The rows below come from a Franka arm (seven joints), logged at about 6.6 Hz.
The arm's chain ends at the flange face. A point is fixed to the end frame.
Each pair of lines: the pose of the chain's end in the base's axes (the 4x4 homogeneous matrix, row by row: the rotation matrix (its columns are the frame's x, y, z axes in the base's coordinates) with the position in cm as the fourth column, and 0 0 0 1 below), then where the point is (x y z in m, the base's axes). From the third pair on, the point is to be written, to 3 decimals.
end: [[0.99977, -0.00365, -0.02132, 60.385], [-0.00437, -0.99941, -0.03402, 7.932], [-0.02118, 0.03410, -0.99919, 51.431], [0, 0, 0, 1]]
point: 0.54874 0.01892 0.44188
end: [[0.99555, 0.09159, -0.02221, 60.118], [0.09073, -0.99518, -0.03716, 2.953], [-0.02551, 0.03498, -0.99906, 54.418], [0, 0, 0, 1]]
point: 0.55176 -0.03594 0.47204
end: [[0.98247, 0.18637, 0.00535, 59.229], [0.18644, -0.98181, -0.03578, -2.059], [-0.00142, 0.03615, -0.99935, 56.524], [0, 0, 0, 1]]
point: 0.551 -0.090 0.492
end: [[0.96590, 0.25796, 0.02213, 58.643], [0.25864, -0.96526, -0.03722, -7.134], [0.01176, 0.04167, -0.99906, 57.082], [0, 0, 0, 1]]
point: 0.552 -0.144 0.497
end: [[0.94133, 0.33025, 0.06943, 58.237], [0.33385, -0.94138, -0.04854, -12.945], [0.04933, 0.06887, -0.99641, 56.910], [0, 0, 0, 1]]
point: 0.557 -0.206 0.495
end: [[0.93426, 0.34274, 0.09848, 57.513], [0.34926, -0.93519, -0.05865, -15.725], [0.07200, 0.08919, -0.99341, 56.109], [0, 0, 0, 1]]
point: 0.553 -0.235 0.487
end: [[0.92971, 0.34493, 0.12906, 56.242], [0.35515, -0.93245, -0.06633, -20.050], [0.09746, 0.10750, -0.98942, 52.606], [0, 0, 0, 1]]
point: 0.543 -0.279 0.452
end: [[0.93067, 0.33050, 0.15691, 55.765], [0.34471, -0.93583, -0.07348, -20.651], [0.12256, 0.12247, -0.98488, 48.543], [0, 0, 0, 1]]
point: 0.539 -0.285 0.412
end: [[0.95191, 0.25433, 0.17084, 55.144], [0.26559, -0.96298, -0.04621, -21.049], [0.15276, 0.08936, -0.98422, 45.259], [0, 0, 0, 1]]
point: 0.528 -0.284 0.375
